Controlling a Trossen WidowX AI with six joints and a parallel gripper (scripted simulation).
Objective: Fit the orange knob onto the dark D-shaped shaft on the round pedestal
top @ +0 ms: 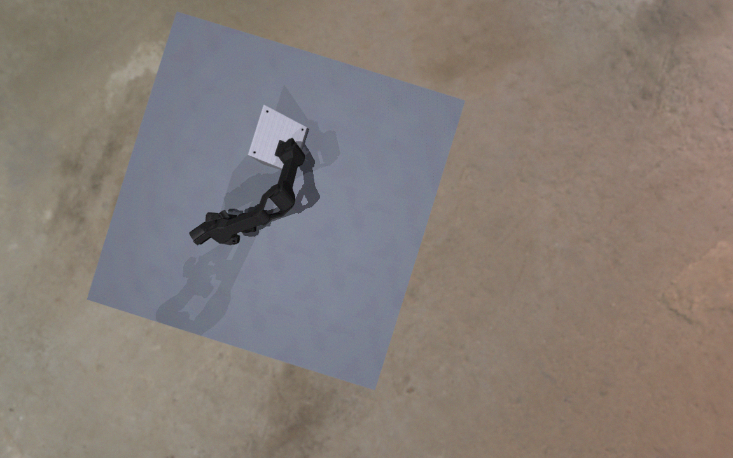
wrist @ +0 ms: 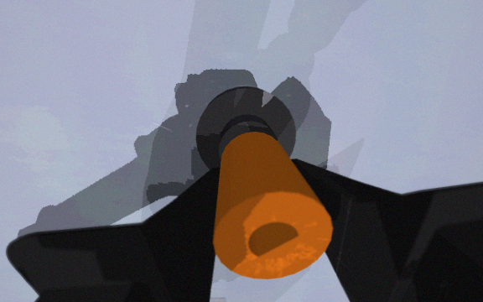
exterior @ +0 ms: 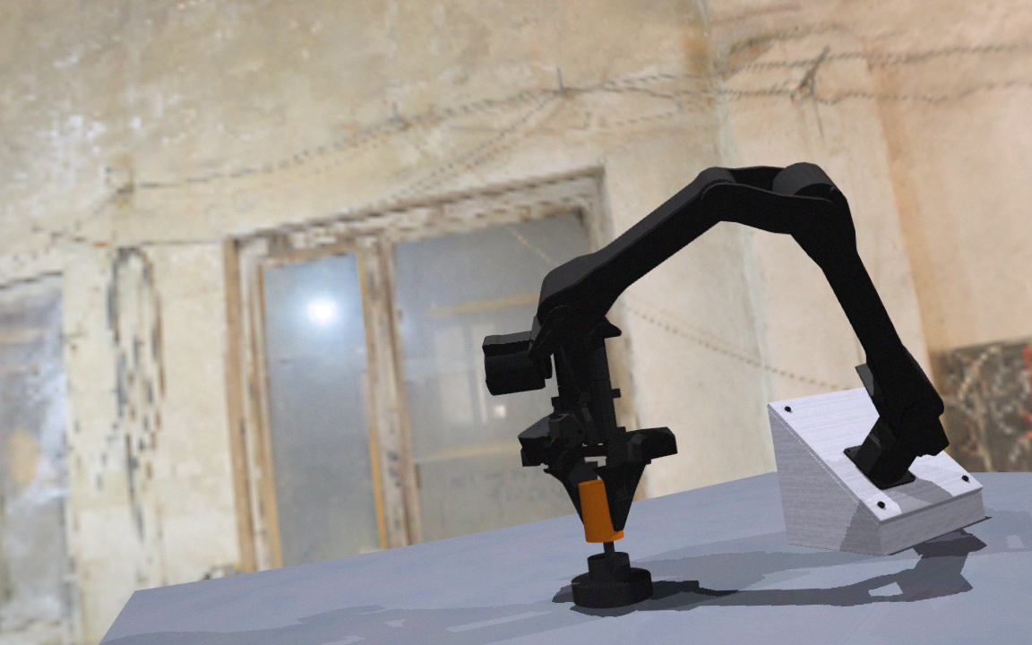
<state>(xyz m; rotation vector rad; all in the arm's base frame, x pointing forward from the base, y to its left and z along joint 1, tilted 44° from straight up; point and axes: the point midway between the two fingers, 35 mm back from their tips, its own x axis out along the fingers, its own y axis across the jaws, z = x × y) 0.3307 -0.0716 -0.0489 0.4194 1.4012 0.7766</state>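
Now: the orange knob 2 cm above my gripper tip. Also, from my gripper tip: dark pedestal: 4 cm below.
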